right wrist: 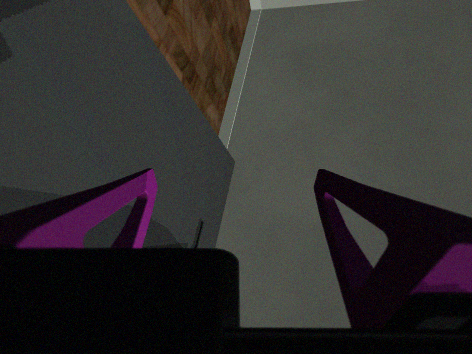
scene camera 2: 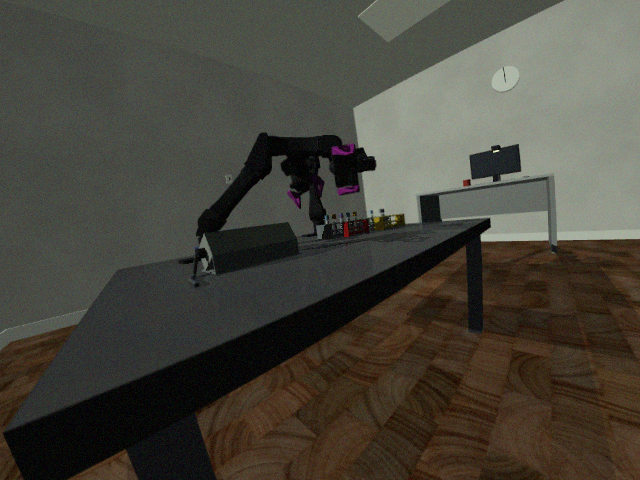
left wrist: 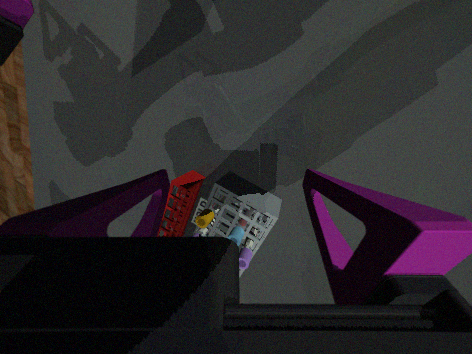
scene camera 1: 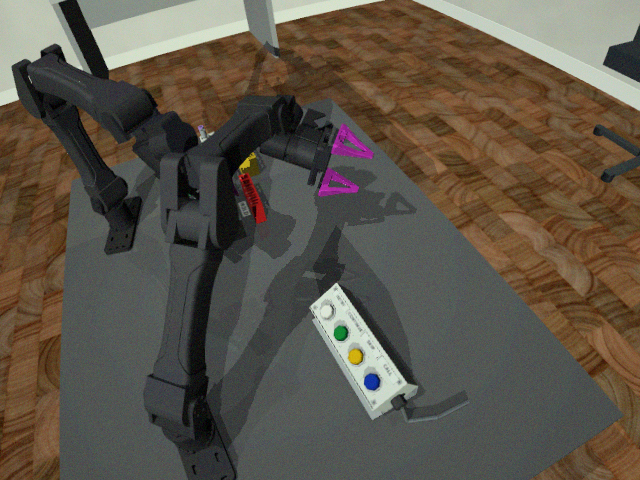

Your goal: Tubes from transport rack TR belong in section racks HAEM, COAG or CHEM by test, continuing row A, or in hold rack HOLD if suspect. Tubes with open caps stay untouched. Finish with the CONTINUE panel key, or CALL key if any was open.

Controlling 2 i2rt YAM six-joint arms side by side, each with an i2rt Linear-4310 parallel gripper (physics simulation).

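Places are measured from the left arm's base along level axes (x ahead, y left, z up), in metres.
Pixels of known places: left gripper, between the fingertips: [scene camera 2: 309, 202] [left wrist: 236, 176]; right gripper, between the fingertips: [right wrist: 235, 177] [scene camera 2: 352, 172] [scene camera 1: 365, 173]; left arm's base, origin of its link: [scene camera 1: 124, 225]; right arm's base, origin of its link: [scene camera 1: 197, 434].
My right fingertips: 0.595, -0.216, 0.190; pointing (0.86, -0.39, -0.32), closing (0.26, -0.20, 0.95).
Note:
For each thing: its middle in the pictures, then the offset to it from my right fingertips, as dx, dy, dz. "spot": a spot on its surface instead.
- grey rack, middle of its body: [left wrist: 224, 240] [scene camera 2: 340, 228] -0.332, +0.172, -0.162
- red rack, middle of its body: [left wrist: 178, 211] [scene camera 1: 252, 197] [scene camera 2: 356, 227] -0.243, +0.188, -0.162
- yellow rack, middle of its body: [scene camera 1: 240, 150] [scene camera 2: 390, 221] -0.264, +0.409, -0.162
- green CONTINUE key, a spot on its surface: [scene camera 1: 340, 333] spot: -0.111, -0.255, -0.121
- blue CALL key, a spot on its surface: [scene camera 1: 371, 381] spot: -0.082, -0.349, -0.120
- panel, middle of its body: [scene camera 1: 360, 344] [scene camera 2: 250, 244] -0.081, -0.270, -0.148
- white key, middle of its body: [scene camera 1: 327, 311] -0.124, -0.204, -0.126
- yellow key, middle of its body: [scene camera 1: 356, 356] -0.094, -0.300, -0.126
My left gripper [scene camera 2: 306, 192] [left wrist: 236, 176] is open and empty above the racks; the right arm mostly hides it in scene camera 1. My right gripper [scene camera 1: 364, 172] [scene camera 2: 345, 170] [right wrist: 235, 177] is open and empty, high over the table. In the left wrist view a grey rack [left wrist: 225, 229] holds tubes with yellow [left wrist: 205, 218], blue [left wrist: 237, 234] and purple [left wrist: 245, 257] caps; its lower part is hidden. A HOLD label stands between it and the red rack [left wrist: 181, 207] [scene camera 1: 253, 198] [scene camera 2: 356, 227]. A yellow rack [scene camera 1: 249, 164] [scene camera 2: 379, 223] stands beyond. The green CONTINUE key [scene camera 1: 340, 333] and blue CALL key [scene camera 1: 371, 381] are on the panel [scene camera 1: 363, 345] [scene camera 2: 250, 248].
The panel also carries a white key [scene camera 1: 326, 311] and a yellow key [scene camera 1: 355, 356]. Its cable [scene camera 1: 436, 410] lies on the table. The right arm [scene camera 1: 188, 310] reaches across in front of the racks. The table edge runs beyond the right gripper.

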